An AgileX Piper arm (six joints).
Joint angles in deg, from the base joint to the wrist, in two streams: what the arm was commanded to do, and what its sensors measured. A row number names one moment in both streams.
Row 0, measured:
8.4, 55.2, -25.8, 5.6, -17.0, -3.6
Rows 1 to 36, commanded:
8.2, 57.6, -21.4, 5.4, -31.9, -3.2
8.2, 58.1, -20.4, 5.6, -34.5, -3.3
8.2, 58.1, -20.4, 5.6, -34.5, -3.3
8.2, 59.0, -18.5, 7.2, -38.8, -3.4
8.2, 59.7, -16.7, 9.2, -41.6, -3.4
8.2, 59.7, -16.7, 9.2, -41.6, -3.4
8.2, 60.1, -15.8, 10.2, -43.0, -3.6
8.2, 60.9, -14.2, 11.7, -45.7, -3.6
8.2, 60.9, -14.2, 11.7, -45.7, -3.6
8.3, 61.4, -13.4, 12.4, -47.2, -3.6
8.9, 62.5, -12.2, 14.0, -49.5, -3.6
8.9, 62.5, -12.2, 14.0, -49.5, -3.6
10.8, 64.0, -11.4, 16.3, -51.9, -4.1
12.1, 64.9, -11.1, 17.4, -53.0, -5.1
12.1, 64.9, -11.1, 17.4, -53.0, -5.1
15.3, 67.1, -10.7, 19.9, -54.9, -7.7
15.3, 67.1, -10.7, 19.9, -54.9, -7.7
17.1, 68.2, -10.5, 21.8, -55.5, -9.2
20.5, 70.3, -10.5, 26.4, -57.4, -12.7
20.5, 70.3, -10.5, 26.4, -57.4, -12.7
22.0, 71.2, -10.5, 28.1, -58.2, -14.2
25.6, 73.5, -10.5, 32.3, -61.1, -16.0
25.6, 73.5, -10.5, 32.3, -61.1, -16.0
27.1, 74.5, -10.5, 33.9, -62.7, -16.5
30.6, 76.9, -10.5, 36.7, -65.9, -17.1
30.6, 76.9, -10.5, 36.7, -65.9, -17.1
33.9, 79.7, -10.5, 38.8, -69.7, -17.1
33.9, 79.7, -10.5, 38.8, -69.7, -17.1
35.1, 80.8, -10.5, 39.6, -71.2, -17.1
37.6, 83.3, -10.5, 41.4, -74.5, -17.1
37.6, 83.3, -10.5, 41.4, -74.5, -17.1
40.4, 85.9, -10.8, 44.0, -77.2, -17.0
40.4, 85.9, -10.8, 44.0, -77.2, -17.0
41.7, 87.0, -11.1, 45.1, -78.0, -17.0
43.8, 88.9, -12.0, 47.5, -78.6, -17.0
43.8, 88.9, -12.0, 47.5, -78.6, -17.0
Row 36, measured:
41.3, 87.0, -10.8, 44.3, -68.6, -16.2
